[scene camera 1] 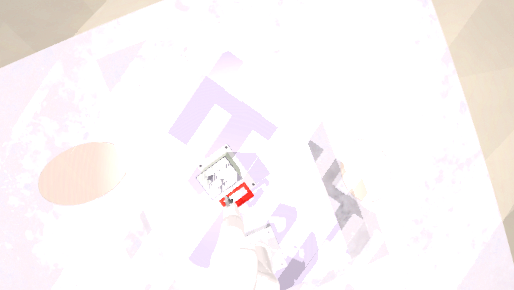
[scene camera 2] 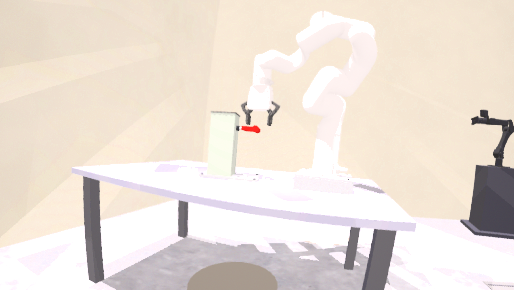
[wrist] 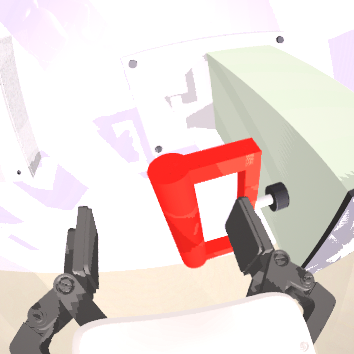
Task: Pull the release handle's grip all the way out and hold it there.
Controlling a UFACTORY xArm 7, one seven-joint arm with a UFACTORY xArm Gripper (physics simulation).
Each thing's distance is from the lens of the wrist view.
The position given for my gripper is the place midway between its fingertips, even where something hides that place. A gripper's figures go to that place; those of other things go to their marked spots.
my gripper point(wrist: 164, 216): 14 cm
white base plate point(wrist: 170, 84): 32 cm
